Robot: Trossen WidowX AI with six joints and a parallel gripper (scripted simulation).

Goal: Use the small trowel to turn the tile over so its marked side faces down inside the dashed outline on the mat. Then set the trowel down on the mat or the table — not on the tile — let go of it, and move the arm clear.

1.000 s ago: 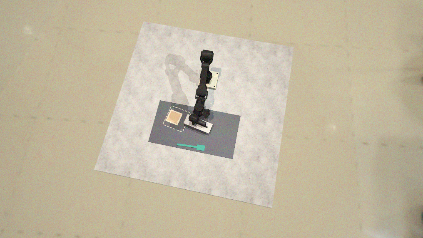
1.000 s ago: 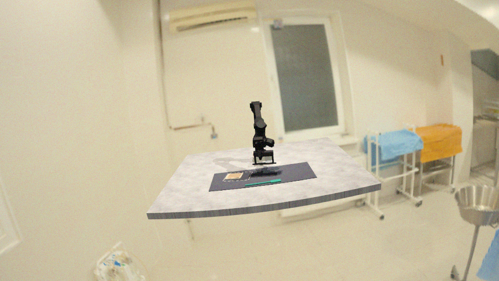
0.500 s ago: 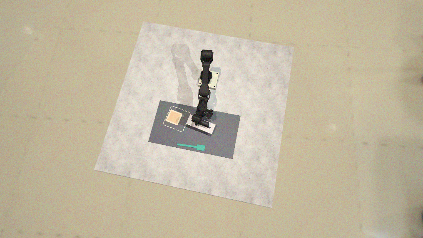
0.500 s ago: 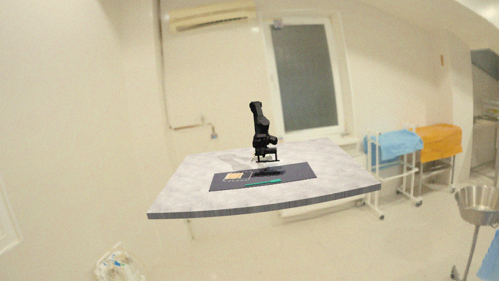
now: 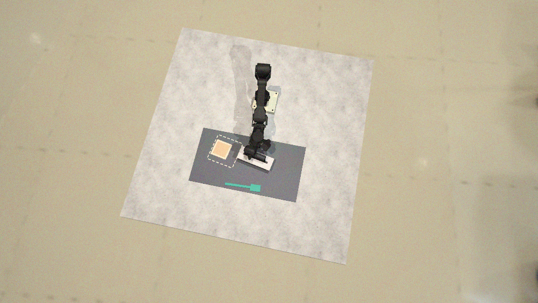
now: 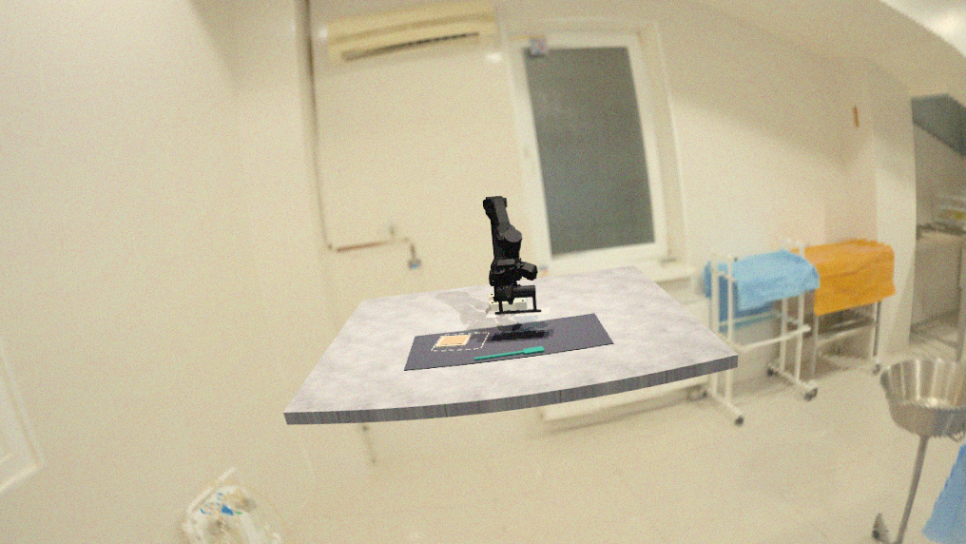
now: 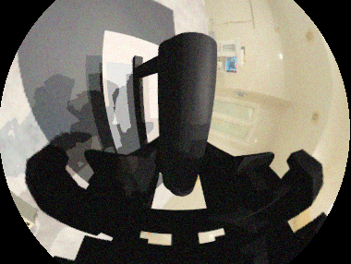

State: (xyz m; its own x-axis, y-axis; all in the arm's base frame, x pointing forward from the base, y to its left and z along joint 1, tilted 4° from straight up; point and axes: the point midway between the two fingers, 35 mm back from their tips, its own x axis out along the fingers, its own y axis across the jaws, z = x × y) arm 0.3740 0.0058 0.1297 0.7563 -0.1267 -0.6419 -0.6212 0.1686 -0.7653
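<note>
Now: the dark grey mat 150 mm below my gripper tip and 20 mm to the right of it. Round my gripper tip: trowel (140 mm ahead, 130 mm below); then cream tile (200 mm to the right, 130 mm below, 60 mm behind).
</note>
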